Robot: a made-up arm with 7 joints. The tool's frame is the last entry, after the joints. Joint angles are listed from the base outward.
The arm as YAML. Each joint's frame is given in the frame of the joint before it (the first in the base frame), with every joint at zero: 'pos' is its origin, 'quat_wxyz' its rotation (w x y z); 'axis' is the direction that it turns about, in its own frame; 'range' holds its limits. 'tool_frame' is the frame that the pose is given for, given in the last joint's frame.
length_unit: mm
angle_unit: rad
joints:
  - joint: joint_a
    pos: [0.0, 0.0, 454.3]
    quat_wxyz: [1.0, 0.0, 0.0, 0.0]
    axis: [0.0, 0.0, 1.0]
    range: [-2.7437, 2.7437]
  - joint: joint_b
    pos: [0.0, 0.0, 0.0]
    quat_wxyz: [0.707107, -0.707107, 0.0, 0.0]
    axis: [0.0, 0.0, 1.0]
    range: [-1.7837, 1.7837]
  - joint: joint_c
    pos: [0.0, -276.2, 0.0]
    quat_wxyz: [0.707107, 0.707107, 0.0, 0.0]
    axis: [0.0, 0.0, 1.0]
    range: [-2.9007, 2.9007]
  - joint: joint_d
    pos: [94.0, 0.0, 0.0]
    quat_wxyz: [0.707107, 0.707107, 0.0, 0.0]
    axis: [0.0, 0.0, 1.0]
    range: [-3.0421, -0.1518]
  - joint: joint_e
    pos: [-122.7, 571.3, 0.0]
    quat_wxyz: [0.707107, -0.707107, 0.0, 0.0]
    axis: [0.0, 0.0, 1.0]
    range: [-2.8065, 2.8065]
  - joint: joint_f
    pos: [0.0, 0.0, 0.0]
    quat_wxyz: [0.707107, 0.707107, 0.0, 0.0]
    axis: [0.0, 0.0, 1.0]
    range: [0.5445, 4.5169]
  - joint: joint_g
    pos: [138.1, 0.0, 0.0]
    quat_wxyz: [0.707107, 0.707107, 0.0, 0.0]
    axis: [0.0, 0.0, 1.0]
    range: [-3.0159, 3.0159]
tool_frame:
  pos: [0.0, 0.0, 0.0]
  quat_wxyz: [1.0, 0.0, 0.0, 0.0]
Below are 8 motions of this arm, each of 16 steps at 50 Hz.
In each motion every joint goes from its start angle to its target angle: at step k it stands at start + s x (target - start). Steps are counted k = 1, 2, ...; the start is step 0. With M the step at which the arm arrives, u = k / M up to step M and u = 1 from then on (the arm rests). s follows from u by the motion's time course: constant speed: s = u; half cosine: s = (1 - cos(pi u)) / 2; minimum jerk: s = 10 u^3 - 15 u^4 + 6 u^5.
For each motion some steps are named. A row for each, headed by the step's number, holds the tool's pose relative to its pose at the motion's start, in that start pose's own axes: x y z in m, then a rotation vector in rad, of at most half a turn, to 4 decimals.
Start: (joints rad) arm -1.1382 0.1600 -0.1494 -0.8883 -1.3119 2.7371 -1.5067
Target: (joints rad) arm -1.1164 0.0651 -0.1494 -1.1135 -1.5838 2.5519 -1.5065
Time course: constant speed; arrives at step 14
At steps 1, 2, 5, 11, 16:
1: 0.0063 -0.0011 0.0024 0.0149 0.0004 -0.0200
2: 0.0126 -0.0024 0.0048 0.0296 0.0005 -0.0401
5: 0.0317 -0.0068 0.0112 0.0723 -0.0003 -0.1006
11: 0.0700 -0.0180 0.0215 0.1514 -0.0083 -0.2220
16: 0.0891 -0.0248 0.0254 0.1876 -0.0154 -0.2828

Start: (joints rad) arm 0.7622 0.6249 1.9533 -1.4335 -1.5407 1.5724 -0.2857
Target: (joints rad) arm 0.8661 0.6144 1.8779 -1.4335 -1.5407 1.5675 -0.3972
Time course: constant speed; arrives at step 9
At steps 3, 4, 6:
3: 0.0120 -0.0142 0.0004 0.0042 0.0015 -0.0573
4: 0.0160 -0.0189 0.0004 0.0054 0.0020 -0.0765
6: 0.0238 -0.0286 0.0003 0.0077 0.0031 -0.1147

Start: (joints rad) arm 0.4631 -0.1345 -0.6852 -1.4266 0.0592 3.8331 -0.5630
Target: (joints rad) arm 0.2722 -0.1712 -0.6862 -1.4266 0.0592 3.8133 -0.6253
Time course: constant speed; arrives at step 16
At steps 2, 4, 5, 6, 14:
2: -0.0024 0.0136 0.0007 -0.0159 -0.0048 -0.0249
4: -0.0045 0.0272 0.0012 -0.0317 -0.0096 -0.0498
5: -0.0054 0.0340 0.0013 -0.0397 -0.0120 -0.0623
6: -0.0063 0.0408 0.0014 -0.0476 -0.0144 -0.0747
14: -0.0104 0.0954 -0.0001 -0.1107 -0.0343 -0.1743

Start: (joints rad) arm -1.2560 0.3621 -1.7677 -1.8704 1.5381 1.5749 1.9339
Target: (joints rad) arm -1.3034 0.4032 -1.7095 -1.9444 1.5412 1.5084 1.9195
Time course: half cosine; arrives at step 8
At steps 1, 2, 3, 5, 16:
1: 0.0019 -0.0012 0.0012 -0.0019 0.0025 0.0026
2: 0.0073 -0.0047 0.0044 -0.0073 0.0094 0.0100
3: 0.0156 -0.0099 0.0092 -0.0154 0.0197 0.0213
5: 0.0359 -0.0219 0.0199 -0.0345 0.0432 0.0486
16: 0.0529 -0.0313 0.0281 -0.0499 0.0614 0.0714

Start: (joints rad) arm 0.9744 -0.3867 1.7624 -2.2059 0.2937 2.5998 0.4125
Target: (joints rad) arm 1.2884 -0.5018 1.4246 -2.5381 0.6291 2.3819 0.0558
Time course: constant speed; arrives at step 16
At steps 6, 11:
6: -0.0228 0.0572 0.0408 -0.0534 -0.1339 -0.0102
11: -0.0436 0.1084 0.0651 -0.0703 -0.2384 -0.0090

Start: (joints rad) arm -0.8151 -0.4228 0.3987 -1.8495 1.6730 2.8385 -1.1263
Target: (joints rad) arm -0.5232 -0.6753 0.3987 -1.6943 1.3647 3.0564 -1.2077
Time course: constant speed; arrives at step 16
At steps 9, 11, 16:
9: 0.0857 -0.1860 -0.0655 0.1041 0.1654 -0.2885
11: 0.1020 -0.2245 -0.0891 0.1250 0.2139 -0.3449
16: 0.1384 -0.3126 -0.1615 0.1719 0.3520 -0.4711

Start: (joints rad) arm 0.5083 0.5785 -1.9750 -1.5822 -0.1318 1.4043 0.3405
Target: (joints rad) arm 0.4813 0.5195 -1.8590 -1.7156 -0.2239 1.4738 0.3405
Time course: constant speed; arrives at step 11
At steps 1, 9, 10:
1: 0.0017 -0.0075 0.0090 -0.0080 -0.0054 -0.0098
9: 0.0067 -0.0677 0.0805 -0.0712 -0.0435 -0.0943
10: 0.0062 -0.0753 0.0893 -0.0789 -0.0476 -0.1056

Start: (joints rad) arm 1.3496 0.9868 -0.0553 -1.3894 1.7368 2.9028 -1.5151
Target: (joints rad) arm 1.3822 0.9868 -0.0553 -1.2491 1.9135 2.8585 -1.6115
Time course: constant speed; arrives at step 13
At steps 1, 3, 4, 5, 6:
1: 0.0044 -0.0034 0.0003 0.0077 0.0126 0.0016
3: 0.0132 -0.0105 0.0008 0.0232 0.0378 0.0046
4: 0.0176 -0.0141 0.0011 0.0311 0.0505 0.0061
5: 0.0220 -0.0177 0.0012 0.0390 0.0632 0.0076
6: 0.0264 -0.0214 0.0014 0.0470 0.0759 0.0091

